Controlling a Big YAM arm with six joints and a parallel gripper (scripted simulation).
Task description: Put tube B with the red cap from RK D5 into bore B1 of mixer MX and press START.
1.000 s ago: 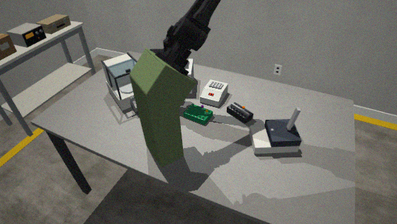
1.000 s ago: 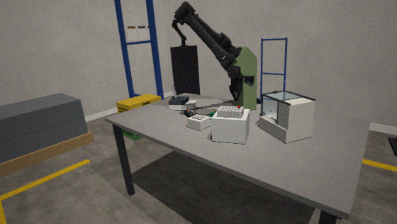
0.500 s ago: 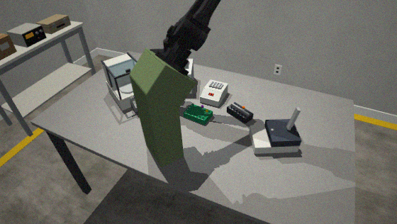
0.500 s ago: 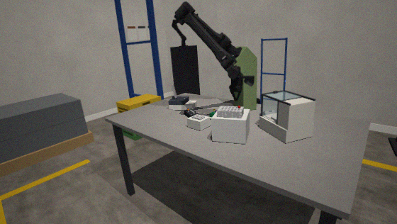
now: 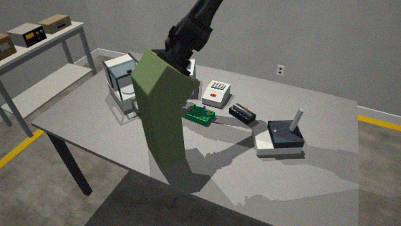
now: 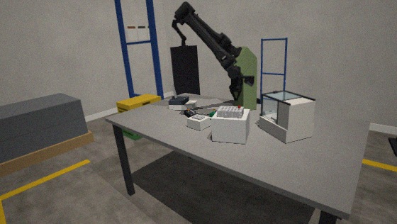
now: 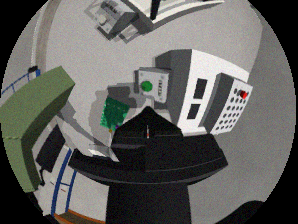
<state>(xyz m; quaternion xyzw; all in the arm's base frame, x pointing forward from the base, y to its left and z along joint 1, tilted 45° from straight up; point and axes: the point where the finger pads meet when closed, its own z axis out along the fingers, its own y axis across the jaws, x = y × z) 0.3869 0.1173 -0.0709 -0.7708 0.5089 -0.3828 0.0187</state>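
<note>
My gripper is now 100 mm above the green start key. Also, from my hand: purple-capped tube: 70 mm behind, 180 mm to the right, 140 mm below; then tube B: 150 mm ahead, 80 mm to the left, 10 mm below; then grey shaking block: 170 mm ahead, 40 mm to the left, 20 mm below.
</note>
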